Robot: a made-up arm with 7 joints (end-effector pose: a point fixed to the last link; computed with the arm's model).
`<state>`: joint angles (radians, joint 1 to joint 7).
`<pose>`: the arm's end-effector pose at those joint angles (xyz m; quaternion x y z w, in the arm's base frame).
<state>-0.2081 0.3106 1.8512 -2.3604 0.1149 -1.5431 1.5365</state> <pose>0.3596 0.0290 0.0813 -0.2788 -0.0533 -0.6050 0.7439</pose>
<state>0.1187 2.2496 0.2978 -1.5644 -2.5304 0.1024 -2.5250</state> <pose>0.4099 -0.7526 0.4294 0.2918 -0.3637 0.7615 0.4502</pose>
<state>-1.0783 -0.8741 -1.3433 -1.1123 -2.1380 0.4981 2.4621</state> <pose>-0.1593 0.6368 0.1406 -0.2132 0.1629 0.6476 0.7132</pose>
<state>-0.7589 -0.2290 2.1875 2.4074 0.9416 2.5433 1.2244</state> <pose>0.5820 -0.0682 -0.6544 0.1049 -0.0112 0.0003 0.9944</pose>
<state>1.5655 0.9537 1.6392 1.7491 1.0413 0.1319 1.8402</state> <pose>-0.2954 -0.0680 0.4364 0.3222 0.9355 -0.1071 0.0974</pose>
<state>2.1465 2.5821 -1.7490 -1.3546 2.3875 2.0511 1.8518</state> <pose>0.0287 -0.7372 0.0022 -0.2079 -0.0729 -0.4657 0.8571</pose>
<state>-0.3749 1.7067 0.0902 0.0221 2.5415 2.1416 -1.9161</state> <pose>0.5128 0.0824 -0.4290 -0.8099 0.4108 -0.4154 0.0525</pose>
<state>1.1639 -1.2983 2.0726 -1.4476 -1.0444 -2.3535 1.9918</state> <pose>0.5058 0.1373 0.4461 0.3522 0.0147 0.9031 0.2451</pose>
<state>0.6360 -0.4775 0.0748 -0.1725 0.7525 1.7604 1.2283</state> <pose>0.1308 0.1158 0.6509 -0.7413 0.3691 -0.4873 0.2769</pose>
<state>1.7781 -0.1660 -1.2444 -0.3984 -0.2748 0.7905 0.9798</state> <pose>-0.0531 -0.1556 -0.0440 -0.0380 -0.8702 -0.4093 0.2718</pose>
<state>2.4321 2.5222 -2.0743 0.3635 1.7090 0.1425 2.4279</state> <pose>-0.0124 0.3728 -0.2527 -0.6237 -0.0980 0.7492 0.2002</pose>
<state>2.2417 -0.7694 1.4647 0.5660 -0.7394 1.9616 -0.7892</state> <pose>-0.3897 0.2749 0.3225 -0.7528 0.0803 -0.5525 0.3488</pose>
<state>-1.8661 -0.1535 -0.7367 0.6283 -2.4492 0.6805 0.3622</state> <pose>0.0403 -0.3772 0.1629 -0.4523 -0.4837 -0.1837 0.7264</pose>
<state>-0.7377 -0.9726 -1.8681 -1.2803 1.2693 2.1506 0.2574</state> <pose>-0.8696 0.3779 0.0137 0.7806 0.4552 -0.0569 0.4245</pose>
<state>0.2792 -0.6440 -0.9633 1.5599 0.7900 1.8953 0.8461</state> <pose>-0.6543 -0.1799 -0.1632 -0.2228 0.4082 -0.6142 0.6376</pose>
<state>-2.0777 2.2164 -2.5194 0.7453 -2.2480 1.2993 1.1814</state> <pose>-0.2190 0.4026 -0.0404 0.4735 0.6551 0.3959 0.4358</pose>
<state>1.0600 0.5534 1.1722 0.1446 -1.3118 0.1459 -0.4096</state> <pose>0.5069 -0.0028 0.0118 0.1419 -0.7051 -0.0004 0.6948</pose>
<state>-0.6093 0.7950 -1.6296 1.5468 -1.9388 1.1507 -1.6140</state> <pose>-0.3348 0.4422 -0.4964 0.9015 -0.2359 0.3575 0.0623</pose>
